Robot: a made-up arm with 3 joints. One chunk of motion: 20 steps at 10 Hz.
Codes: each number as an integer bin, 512 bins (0 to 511) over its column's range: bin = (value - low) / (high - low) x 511, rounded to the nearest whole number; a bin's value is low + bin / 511 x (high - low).
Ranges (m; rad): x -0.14..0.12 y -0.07..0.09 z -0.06..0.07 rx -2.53..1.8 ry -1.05..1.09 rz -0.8..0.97
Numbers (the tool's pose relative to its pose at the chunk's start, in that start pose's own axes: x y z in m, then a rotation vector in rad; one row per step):
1: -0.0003 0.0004 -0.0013 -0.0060 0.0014 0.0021
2: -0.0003 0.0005 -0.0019 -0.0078 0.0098 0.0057
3: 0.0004 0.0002 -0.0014 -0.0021 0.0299 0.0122
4: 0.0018 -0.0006 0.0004 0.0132 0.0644 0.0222
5: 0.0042 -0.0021 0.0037 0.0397 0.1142 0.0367
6: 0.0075 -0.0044 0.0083 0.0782 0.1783 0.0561
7: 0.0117 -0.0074 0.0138 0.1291 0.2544 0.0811
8: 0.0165 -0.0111 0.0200 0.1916 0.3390 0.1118
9: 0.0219 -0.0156 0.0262 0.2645 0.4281 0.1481
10: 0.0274 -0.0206 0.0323 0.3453 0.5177 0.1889
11: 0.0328 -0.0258 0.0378 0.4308 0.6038 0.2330
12: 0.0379 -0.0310 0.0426 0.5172 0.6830 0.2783
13: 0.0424 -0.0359 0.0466 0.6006 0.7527 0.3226
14: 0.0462 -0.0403 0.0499 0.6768 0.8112 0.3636
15: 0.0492 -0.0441 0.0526 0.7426 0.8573 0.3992
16: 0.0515 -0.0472 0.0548 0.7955 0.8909 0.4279
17: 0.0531 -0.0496 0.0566 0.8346 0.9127 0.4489
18: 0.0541 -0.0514 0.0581 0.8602 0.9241 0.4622
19: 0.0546 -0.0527 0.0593 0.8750 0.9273 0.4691
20: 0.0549 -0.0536 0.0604 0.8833 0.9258 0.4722
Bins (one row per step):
1: 275 225 231 298 251 232
2: 275 225 228 298 253 233
3: 276 224 230 298 258 234
4: 279 222 237 300 266 237
5: 283 217 250 303 278 242
6: 290 210 268 308 293 247
7: 298 200 290 314 311 254
8: 308 188 314 321 332 263
9: 318 174 339 330 353 274
10: 329 158 363 339 374 285
11: 340 141 384 349 395 298
12: 350 125 403 360 414 311
13: 358 109 419 369 430 324
14: 366 95 432 378 444 336
15: 372 83 443 386 455 346
16: 376 73 451 392 463 354
17: 380 65 458 397 469 361
18: 381 59 464 400 471 364
19: 382 55 469 402 472 366
20: 383 52 473 403 472 367

